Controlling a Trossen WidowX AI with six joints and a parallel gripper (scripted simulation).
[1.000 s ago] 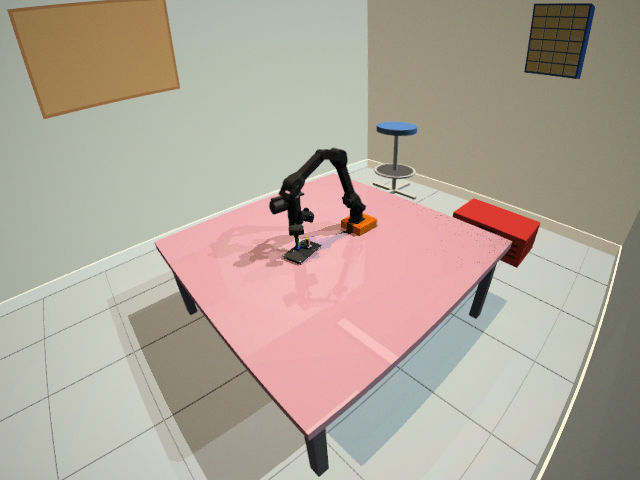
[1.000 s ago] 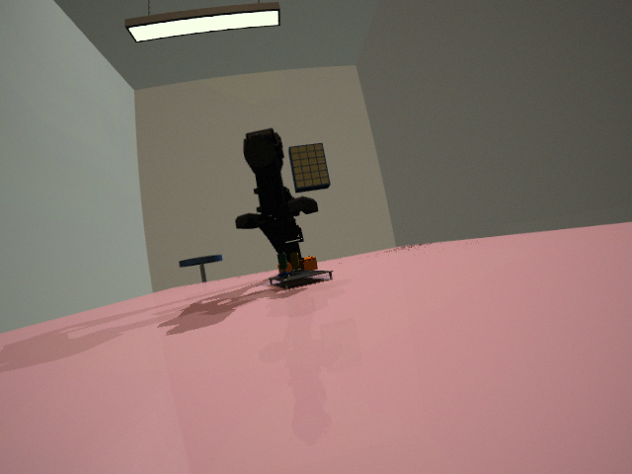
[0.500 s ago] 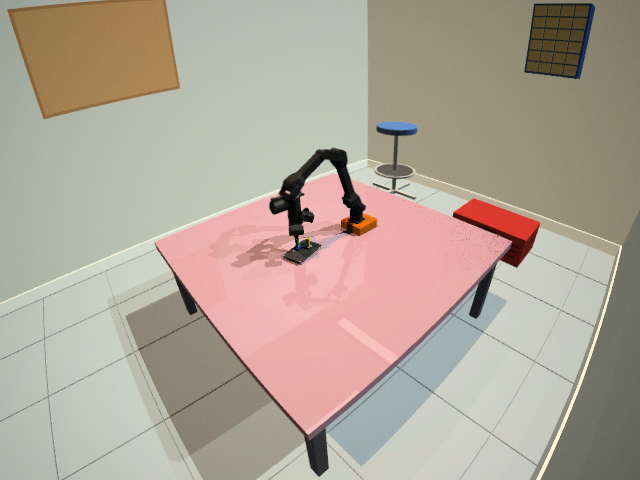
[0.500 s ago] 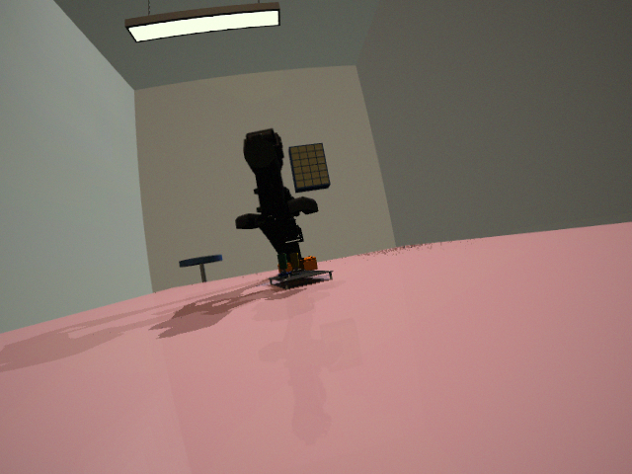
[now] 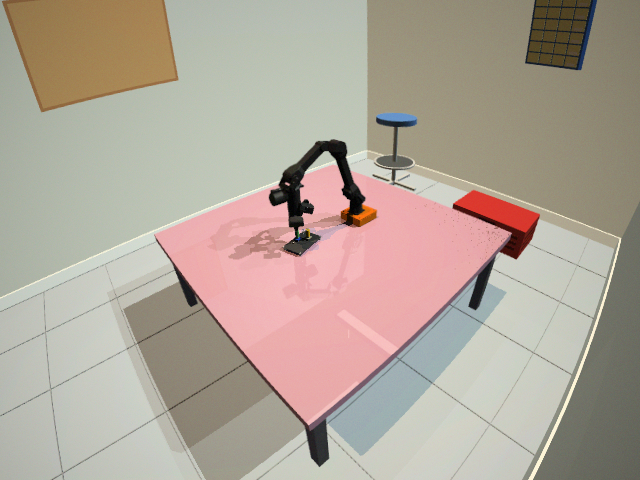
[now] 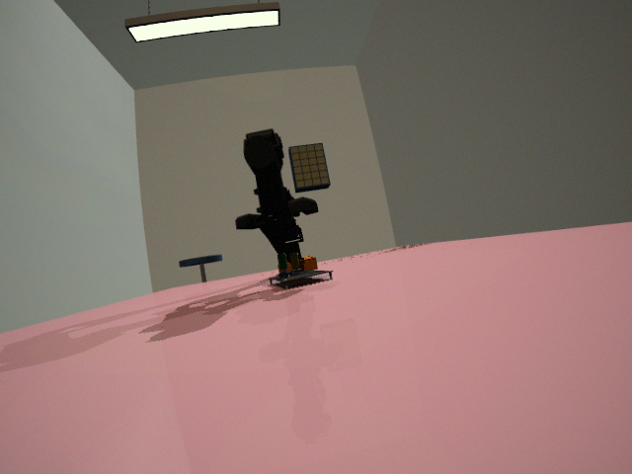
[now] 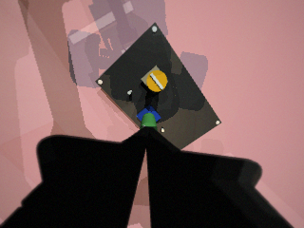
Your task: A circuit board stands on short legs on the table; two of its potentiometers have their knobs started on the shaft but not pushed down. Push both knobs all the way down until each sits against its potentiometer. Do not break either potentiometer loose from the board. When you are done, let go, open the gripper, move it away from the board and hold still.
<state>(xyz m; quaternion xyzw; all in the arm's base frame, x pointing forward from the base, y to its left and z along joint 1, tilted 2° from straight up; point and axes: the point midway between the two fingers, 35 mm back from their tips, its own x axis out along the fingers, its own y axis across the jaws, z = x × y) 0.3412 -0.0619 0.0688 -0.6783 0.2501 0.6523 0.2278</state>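
Now: the green knob 10 mm below my gripper tip. From my gripper tip the other things lie so: yellow-brown knob 40 mm behind, 30 mm to the left, 20 mm below.
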